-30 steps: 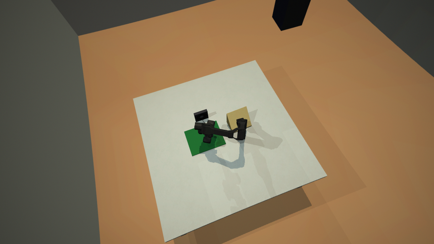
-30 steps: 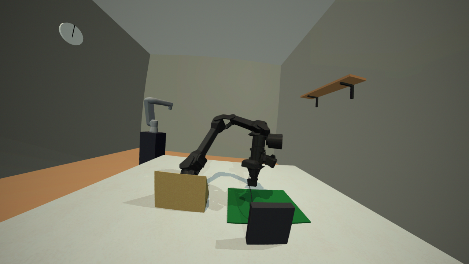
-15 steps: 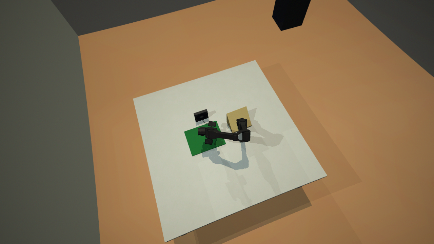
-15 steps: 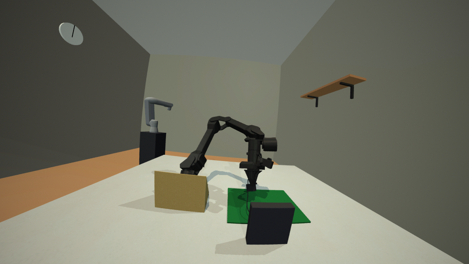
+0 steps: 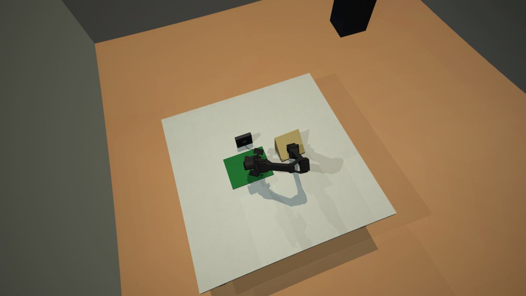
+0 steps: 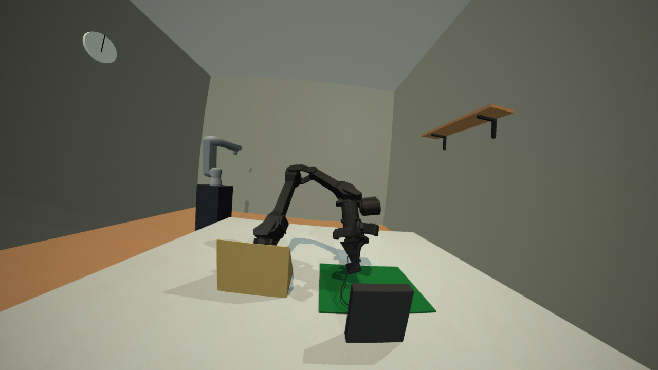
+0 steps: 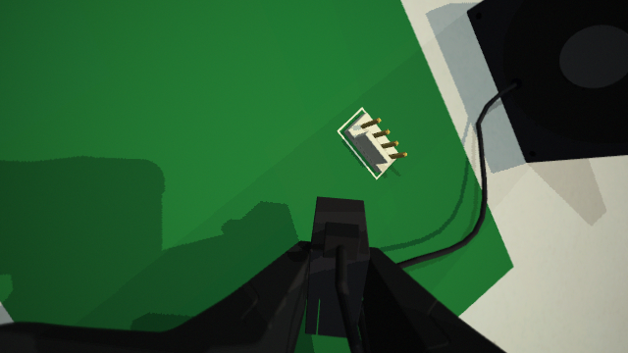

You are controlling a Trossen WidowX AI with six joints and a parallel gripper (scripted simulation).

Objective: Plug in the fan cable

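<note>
Right now the green board is 50 mm ahead of my gripper tip and 80 mm below it. The rest, counted from my gripper tip: black fan 20 mm ahead, 190 mm to the right; black plug 10 mm behind, 10 mm below.
</note>
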